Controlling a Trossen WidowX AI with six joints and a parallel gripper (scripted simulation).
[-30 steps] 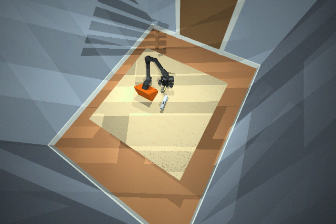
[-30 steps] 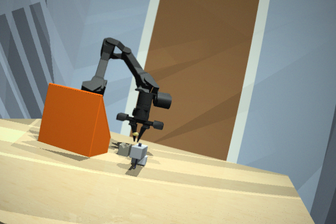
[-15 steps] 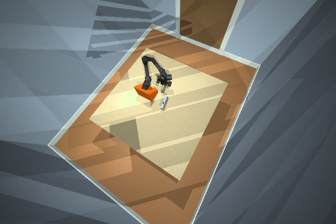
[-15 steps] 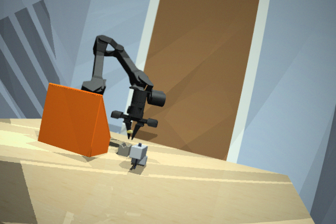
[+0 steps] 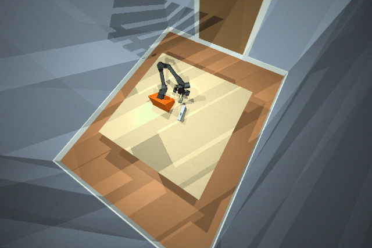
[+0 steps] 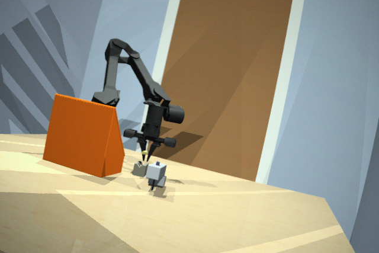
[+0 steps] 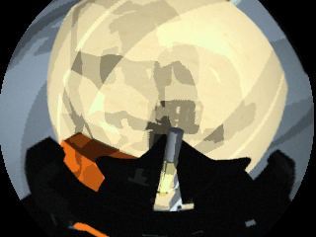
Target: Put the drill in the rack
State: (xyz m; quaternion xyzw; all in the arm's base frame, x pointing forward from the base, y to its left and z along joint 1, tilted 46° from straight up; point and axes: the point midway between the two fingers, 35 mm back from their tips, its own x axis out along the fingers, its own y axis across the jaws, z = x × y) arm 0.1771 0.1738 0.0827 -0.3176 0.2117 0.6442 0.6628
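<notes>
Now: the small grey rack 5 cm to the right of my gripper tip and 2 cm below it. Also, from my gripper tip: thin dark drill: 24 cm to the right, 10 cm ahead, 1 cm above.
</notes>
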